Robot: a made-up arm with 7 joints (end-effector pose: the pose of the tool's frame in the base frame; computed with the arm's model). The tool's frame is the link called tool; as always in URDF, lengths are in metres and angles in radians. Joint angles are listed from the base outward.
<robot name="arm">
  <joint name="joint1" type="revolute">
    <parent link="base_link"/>
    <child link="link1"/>
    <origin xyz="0.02 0.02 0.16" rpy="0 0 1.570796"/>
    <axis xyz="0 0 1"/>
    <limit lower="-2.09" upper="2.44"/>
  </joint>
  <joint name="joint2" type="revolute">
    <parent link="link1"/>
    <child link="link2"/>
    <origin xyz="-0.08 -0.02 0.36" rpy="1.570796 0 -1.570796"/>
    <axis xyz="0 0 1"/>
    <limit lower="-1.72" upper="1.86"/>
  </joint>
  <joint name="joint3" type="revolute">
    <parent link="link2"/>
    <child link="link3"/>
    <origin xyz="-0.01 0.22 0.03" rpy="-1.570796 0 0"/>
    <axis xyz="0 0 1"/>
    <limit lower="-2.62" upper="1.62"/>
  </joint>
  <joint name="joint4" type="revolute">
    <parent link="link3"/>
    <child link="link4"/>
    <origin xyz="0.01 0.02 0.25" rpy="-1.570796 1.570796 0"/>
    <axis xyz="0 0 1"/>
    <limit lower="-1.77" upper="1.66"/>
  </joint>
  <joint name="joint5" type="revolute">
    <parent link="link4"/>
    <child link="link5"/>
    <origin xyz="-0.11 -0.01 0" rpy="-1.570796 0 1.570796"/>
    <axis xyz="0 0 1"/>
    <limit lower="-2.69" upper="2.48"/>
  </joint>
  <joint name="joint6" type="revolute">
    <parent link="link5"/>
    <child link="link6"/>
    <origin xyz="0 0.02 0.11" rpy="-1.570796 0 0"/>
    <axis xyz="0 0 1"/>
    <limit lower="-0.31" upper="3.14"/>
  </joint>
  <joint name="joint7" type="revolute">
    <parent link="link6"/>
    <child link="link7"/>
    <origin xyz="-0.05 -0.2 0.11" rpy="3.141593 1.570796 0"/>
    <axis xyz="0 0 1"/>
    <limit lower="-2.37" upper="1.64"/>
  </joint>
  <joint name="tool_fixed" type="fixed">
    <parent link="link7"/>
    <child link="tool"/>
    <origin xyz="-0.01 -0.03 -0.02" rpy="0 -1.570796 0"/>
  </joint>
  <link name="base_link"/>
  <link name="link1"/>
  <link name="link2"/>
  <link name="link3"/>
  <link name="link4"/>
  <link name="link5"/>
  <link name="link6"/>
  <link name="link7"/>
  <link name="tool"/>
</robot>
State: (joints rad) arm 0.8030 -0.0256 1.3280 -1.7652 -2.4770 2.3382 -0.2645
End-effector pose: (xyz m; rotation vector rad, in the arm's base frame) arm -0.0156 -0.2581 1.0062 1.2762 -1.5461 -0.5427
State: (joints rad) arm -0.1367 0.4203 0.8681 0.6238 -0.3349 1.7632 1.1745
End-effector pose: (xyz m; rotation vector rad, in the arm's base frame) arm -0.2951 -0.0794 1.2094 1.8544 0.3344 2.1026
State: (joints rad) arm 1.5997 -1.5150 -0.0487 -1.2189 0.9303 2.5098 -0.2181
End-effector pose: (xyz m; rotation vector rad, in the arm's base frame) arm 0.2788 0.5947 0.6332 -2.0923 -0.0844 -1.1132
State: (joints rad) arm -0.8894 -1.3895 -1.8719 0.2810 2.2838 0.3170 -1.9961
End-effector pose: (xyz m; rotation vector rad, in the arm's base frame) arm 0.2460 -0.8976 0.6802 0.4610 0.7503 -0.5586
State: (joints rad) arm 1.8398 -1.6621 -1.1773 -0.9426 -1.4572 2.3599 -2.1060
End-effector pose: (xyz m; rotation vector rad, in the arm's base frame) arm -0.1807 0.3777 0.3857 0.0900 2.6761 0.0695
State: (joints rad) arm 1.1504 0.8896 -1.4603 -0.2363 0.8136 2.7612 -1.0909
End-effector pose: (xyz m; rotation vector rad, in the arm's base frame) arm -0.0166 -0.5096 0.7258 -0.4738 2.6311 0.0351
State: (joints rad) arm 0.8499 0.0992 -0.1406 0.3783 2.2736 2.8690 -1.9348
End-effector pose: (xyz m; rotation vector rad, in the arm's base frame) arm 0.1896 0.0854 0.9529 2.5634 -0.1832 0.0531
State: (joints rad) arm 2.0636 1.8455 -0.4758 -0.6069 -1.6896 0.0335 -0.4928
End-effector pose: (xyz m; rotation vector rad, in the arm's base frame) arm 0.2473 -0.5236 0.0346 -2.6379 -0.7940 0.9586
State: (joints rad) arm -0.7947 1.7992 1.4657 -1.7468 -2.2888 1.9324 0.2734
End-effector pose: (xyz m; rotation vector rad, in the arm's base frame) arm -0.4256 0.0973 0.1623 -0.4923 1.9407 -1.2845
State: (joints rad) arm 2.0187 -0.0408 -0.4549 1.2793 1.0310 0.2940 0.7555
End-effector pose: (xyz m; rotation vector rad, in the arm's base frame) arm 0.1672 0.5086 0.9935 0.7274 2.6450 -0.5587
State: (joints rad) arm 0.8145 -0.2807 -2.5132 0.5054 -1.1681 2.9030 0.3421
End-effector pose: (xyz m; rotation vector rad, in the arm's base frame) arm 0.2598 0.1424 1.0681 -0.8868 -0.2436 0.0708
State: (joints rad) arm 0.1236 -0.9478 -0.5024 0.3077 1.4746 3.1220 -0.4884
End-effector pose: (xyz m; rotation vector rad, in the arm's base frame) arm 0.5142 -0.1388 0.6847 1.6589 -2.0971 0.3233
